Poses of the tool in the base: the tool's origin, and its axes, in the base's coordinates. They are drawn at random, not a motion.
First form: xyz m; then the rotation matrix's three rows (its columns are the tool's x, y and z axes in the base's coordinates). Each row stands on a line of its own.
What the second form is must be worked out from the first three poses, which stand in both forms.
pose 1, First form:
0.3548 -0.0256 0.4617
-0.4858 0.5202 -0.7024
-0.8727 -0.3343 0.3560
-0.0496 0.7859 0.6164
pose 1, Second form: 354.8 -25.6 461.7 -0.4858 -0.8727 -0.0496 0.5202 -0.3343 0.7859
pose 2, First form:
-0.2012 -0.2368 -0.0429
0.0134 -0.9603 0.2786
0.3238 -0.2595 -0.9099
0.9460 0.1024 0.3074
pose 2, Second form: -201.2 -236.8 -42.9 0.0134 0.3238 0.9460 -0.9603 -0.2595 0.1024
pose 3, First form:
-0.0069 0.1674 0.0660
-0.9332 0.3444 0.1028
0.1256 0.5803 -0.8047
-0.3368 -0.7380 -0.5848
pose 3, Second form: -6.9 167.4 66.0 -0.9332 0.1256 -0.3368 0.3444 0.5803 -0.7380
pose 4, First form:
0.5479 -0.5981 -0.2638
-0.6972 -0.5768 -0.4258
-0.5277 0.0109 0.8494
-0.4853 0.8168 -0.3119
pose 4, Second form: 547.9 -598.1 -263.8 -0.6972 -0.5277 -0.4853 -0.5768 0.0109 0.8168
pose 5, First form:
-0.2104 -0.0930 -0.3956
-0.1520 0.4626 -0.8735
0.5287 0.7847 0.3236
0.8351 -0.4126 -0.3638
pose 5, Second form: -210.4 -93.0 -395.6 -0.1520 0.5287 0.8351 0.4626 0.7847 -0.4126
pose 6, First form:
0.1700 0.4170 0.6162
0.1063 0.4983 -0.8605
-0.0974 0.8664 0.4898
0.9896 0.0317 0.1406
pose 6, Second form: 170.0 417.0 616.2 0.1063 -0.0974 0.9896 0.4983 0.8664 0.0317
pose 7, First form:
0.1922 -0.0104 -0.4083
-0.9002 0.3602 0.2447
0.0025 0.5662 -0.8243
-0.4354 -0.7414 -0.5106
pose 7, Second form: 192.2 -10.4 -408.3 -0.9002 0.0025 -0.4354 0.3602 0.5662 -0.7414
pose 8, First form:
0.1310 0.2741 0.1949
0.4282 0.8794 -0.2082
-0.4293 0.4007 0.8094
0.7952 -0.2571 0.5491
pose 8, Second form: 131.0 274.1 194.9 0.4282 -0.4293 0.7952 0.8794 0.4007 -0.2571
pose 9, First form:
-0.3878 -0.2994 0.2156
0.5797 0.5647 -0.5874
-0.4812 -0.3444 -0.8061
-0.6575 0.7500 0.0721
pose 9, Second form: -387.8 -299.4 215.6 0.5797 -0.4812 -0.6575 0.5647 -0.3444 0.7500
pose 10, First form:
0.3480 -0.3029 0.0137
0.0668 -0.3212 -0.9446
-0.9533 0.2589 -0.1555
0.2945 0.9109 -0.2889
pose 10, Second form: 348.0 -302.9 13.7 0.0668 -0.9533 0.2945 -0.3212 0.2589 0.9109
